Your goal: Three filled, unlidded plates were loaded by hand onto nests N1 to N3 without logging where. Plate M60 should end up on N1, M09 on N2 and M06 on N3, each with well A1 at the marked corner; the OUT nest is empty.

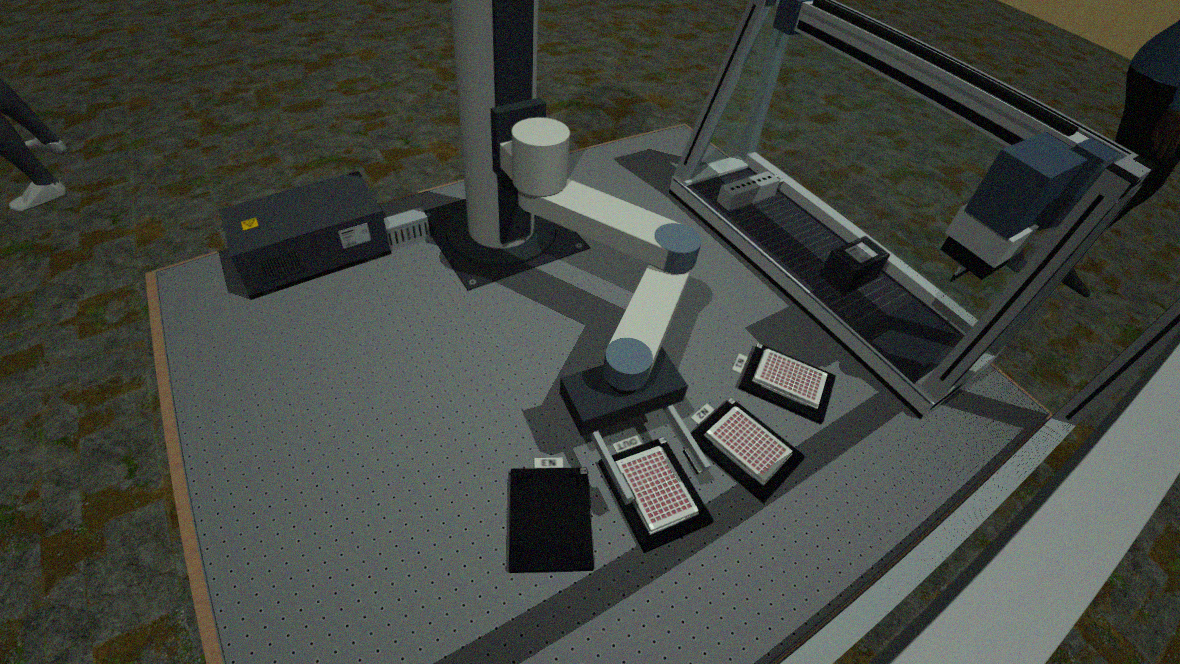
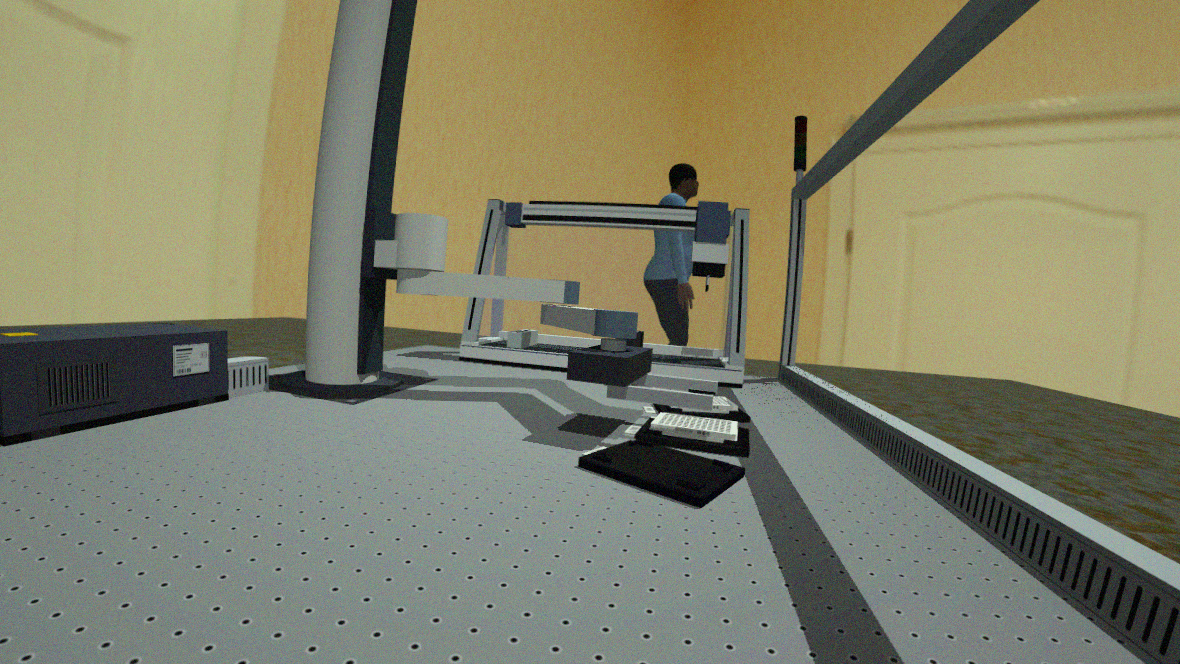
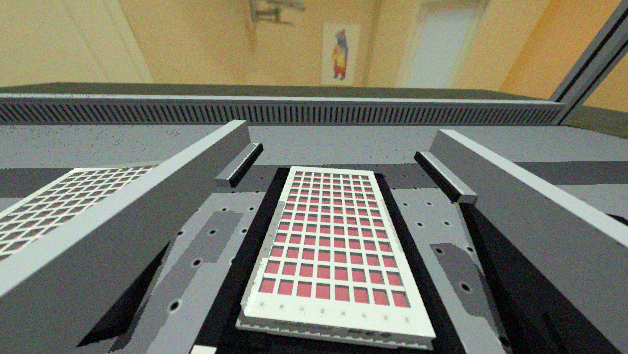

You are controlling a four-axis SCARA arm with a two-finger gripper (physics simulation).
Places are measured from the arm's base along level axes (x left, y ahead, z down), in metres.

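Where they show: gripper, fingertip midpoint: (image 1: 668,485) (image 2: 715,394) (image 3: 338,139); arm's base at its link origin: (image 1: 501,234) (image 2: 342,387).
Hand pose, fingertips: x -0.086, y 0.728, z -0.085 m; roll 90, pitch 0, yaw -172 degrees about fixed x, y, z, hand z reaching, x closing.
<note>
Each offset is from my fingertips to the top centre of the thing. "*": to the spot under its first point.
My gripper (image 1: 666,482) (image 2: 714,393) (image 3: 338,139) is open and empty. Its fingers hang above and to both sides of a white plate @[dz +0.046, dx +0.004, dy -0.024 m] (image 1: 660,491) (image 2: 695,425) (image 3: 335,240) with red wells. That plate lies flat on the black OUT nest (image 1: 646,538) (image 3: 245,255); its end label is too foreshortened to read. Part of a white corner tag @[* dz +0.060, dx +0.068, dy -0.087 m] (image 3: 204,350) shows at the nest's near left corner. Another filled plate @[dz +0.046, dx +0.190, dy -0.009 m] (image 1: 749,442) (image 3: 75,205) sits on N2, and a third @[dz +0.046, dx +0.359, dy -0.075 m] (image 1: 792,377) on N1; their labels cannot be read. Nest N3 @[dz +0.055, dx -0.159, dy -0.068 m] (image 1: 551,520) (image 2: 660,474) is bare.
The gantry frame (image 2: 610,216) stands beyond N1. A dark instrument box @[* dz -0.042, dx -0.319, dy -0.770 m] (image 1: 305,231) (image 2: 115,379) and the arm's column (image 1: 478,123) (image 2: 342,198) stand toward the back. A slotted rail (image 2: 990,503) (image 3: 320,112) runs along the table edge. A person (image 2: 672,256) stands behind the gantry.
</note>
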